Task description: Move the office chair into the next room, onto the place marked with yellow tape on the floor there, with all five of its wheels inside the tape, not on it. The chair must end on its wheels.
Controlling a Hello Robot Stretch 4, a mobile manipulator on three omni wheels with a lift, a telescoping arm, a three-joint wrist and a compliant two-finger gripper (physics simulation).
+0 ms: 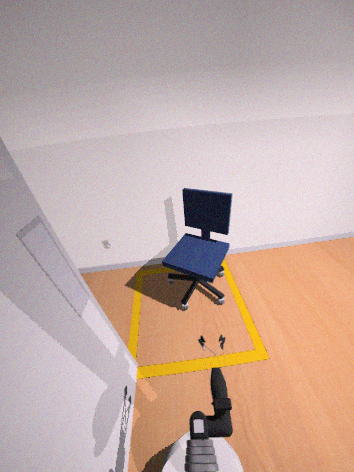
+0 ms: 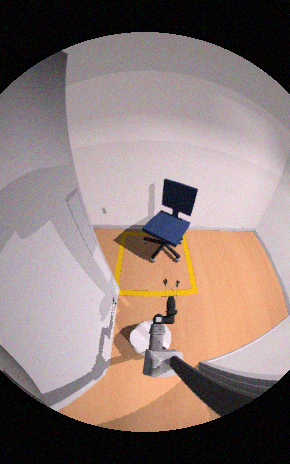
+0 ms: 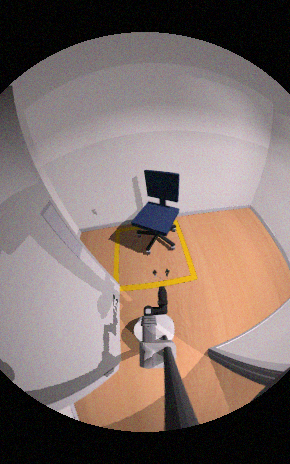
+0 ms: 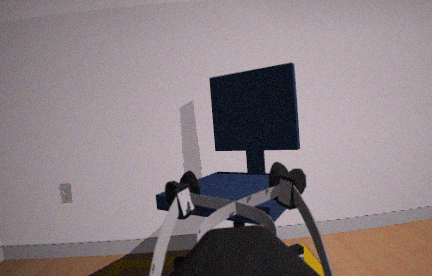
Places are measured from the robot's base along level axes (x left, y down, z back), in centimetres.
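Pixels of known places: gripper, between the fingertips: (image 1: 211, 335) (image 2: 171, 278) (image 3: 160, 268) (image 4: 234, 181).
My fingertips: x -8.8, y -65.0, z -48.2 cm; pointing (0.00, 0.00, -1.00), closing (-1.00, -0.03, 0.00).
For each thing: its top centre in the pictures, then the offset to it from my fingertips. "spot": a spot on its surface instead.
- yellow tape outline, a spot on its surface: (image 1: 175, 367) spot: dx +23.8, dy +67.6, dz -6.8 cm
- panel edge, a spot on its surface: (image 3: 250, 345) spot: dx -73.6, dy +16.8, dz +81.2 cm
The blue office chair (image 1: 197, 255) (image 2: 167, 227) (image 3: 156, 217) (image 4: 254, 110) stands upright on its wheels at the far end of the yellow tape outline (image 1: 175, 367) (image 2: 145, 293) (image 3: 145, 285). Three wheels toward the near and left sides show inside the tape. A wheel at the back right is very close to the right strip; I cannot tell whether it touches. The rearmost wheel is hidden by the seat. My gripper (image 1: 212, 342) (image 2: 171, 283) (image 3: 161, 272) (image 4: 234, 181) is open with nothing between its fingers, apart from the chair on its near side.
A white wall (image 1: 60, 360) (image 2: 55, 300) runs close along the left, up to the tape's near left corner. The far wall (image 1: 290, 185) is behind the chair. A low pale wall or panel edge (image 2: 240, 360) (image 3: 250, 345) is at the near right.
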